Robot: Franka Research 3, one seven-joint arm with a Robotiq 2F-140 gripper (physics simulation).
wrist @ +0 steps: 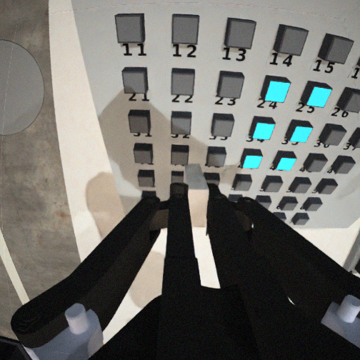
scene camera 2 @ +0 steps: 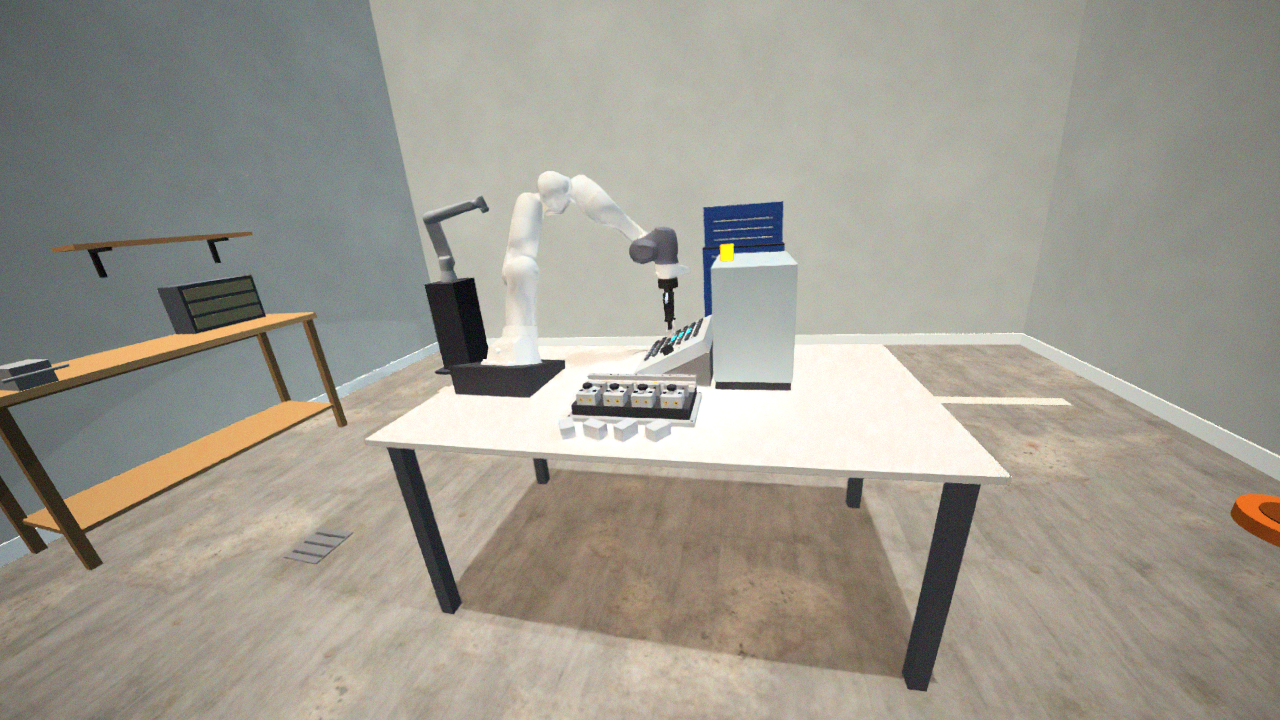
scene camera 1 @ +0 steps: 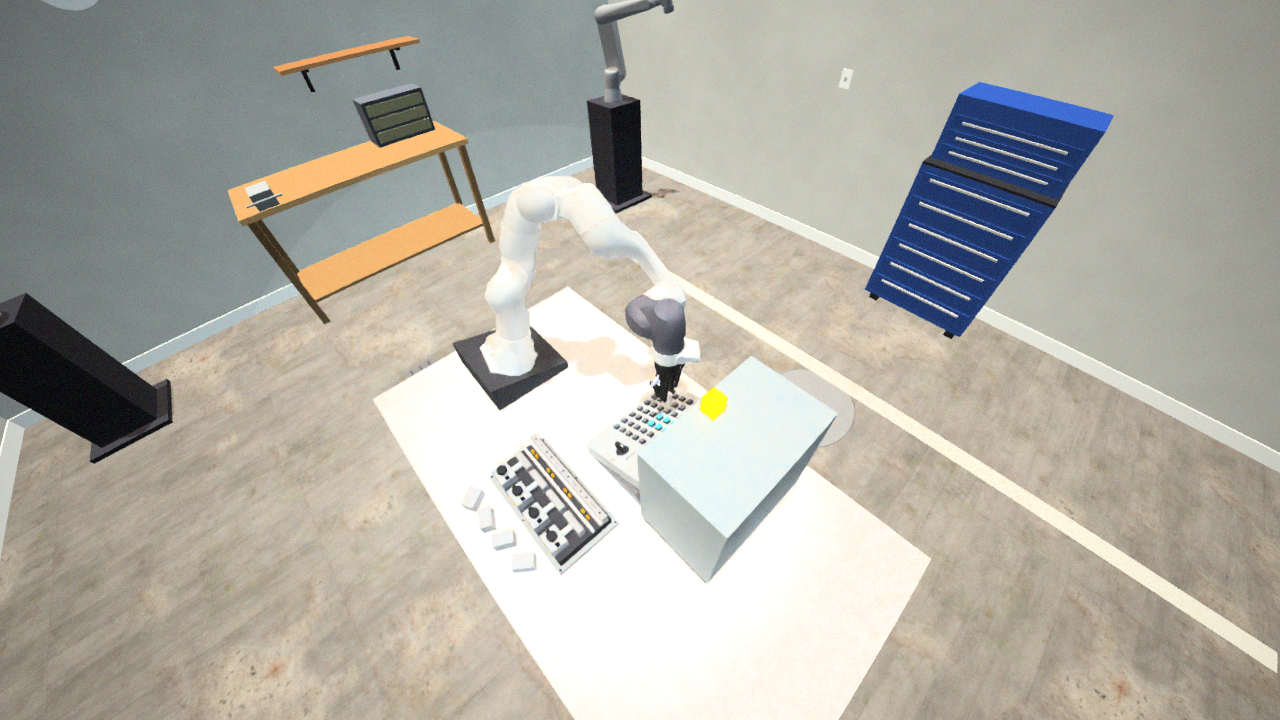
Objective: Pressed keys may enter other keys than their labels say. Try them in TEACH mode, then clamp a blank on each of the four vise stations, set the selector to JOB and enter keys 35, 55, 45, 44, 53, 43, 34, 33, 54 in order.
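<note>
My gripper point(scene camera 1: 664, 396) point(scene camera 2: 669, 324) point(wrist: 190, 176) is shut and empty, pointing down at the sloped key panel point(scene camera 1: 601, 449) point(wrist: 100, 30). In the wrist view its tips overlap the fifth key row, between the second and third columns; contact cannot be told. Keys 24 point(wrist: 277, 92), 25 point(wrist: 318, 96), 34 point(wrist: 263, 131), 35 point(wrist: 301, 134), 44 point(wrist: 252, 161) and 45 point(wrist: 286, 163) glow cyan. The black selector knob point(scene camera 1: 621, 447) has no readable setting. White blanks point(scene camera 1: 503, 539) point(scene camera 2: 625, 430) lie on the table beside the vise fixture point(scene camera 2: 633, 411), outside its stations.
A tall pale cabinet point(scene camera 1: 733, 447) point(scene camera 2: 756, 322) stands right beside the key panel, with a yellow cube point(scene camera 1: 713, 403) point(scene camera 2: 726, 252) at its top edge. The arm's black base point(scene camera 1: 510, 385) point(scene camera 2: 501, 379) stands on the left of the white table point(scene camera 2: 841, 429).
</note>
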